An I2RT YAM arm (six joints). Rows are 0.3 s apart.
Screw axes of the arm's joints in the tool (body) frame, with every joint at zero. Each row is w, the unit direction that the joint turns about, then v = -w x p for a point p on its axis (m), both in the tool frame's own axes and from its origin. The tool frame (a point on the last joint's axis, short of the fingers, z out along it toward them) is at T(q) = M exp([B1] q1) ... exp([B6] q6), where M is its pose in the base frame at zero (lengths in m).
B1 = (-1, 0, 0, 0.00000, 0.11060, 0.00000)
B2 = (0, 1, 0, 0.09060, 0.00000, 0.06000)
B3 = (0, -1, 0, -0.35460, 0.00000, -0.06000)
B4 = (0, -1, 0, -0.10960, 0.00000, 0.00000)
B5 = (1, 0, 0, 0.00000, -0.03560, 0.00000)
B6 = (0, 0, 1, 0.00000, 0.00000, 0.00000)
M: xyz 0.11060 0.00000 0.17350 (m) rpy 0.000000 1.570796 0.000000 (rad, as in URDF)
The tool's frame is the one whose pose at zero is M.
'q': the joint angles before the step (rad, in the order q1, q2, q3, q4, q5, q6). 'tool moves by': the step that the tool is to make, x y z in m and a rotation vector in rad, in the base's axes. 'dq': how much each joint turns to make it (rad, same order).
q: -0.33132 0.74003 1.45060 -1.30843 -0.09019 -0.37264
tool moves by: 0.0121 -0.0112 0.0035 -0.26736 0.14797 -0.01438
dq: 0.00085 0.06696 0.03686 -0.02236 0.18905 -0.23494
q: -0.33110 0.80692 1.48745 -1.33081 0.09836 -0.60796
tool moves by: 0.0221 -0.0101 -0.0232 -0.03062 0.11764 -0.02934
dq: -0.00066 0.03403 -0.09542 0.03247 0.06519 -0.03329
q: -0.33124 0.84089 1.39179 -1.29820 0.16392 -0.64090
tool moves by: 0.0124 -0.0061 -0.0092 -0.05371 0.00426 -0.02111
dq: 0.00042 0.00640 -0.05918 0.08363 0.05105 -0.02454
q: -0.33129 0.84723 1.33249 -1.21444 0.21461 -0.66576
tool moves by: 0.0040 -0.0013 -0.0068 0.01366 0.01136 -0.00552
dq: -0.00002 0.00242 -0.02794 0.01289 -0.00214 0.01077
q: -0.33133 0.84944 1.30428 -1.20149 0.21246 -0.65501
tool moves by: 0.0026 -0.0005 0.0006 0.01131 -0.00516 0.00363
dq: -0.00013 0.00913 0.00442 0.00454 -0.01117 0.00667
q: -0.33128 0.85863 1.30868 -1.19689 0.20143 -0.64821
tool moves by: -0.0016 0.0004 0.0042 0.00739 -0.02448 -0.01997
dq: 0.00023 -0.00092 0.01500 -0.00027 0.00486 0.02517
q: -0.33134 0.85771 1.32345 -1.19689 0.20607 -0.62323
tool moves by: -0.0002 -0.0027 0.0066 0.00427 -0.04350 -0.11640
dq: -0.00017 0.01163 0.02616 0.00273 0.07521 0.09324
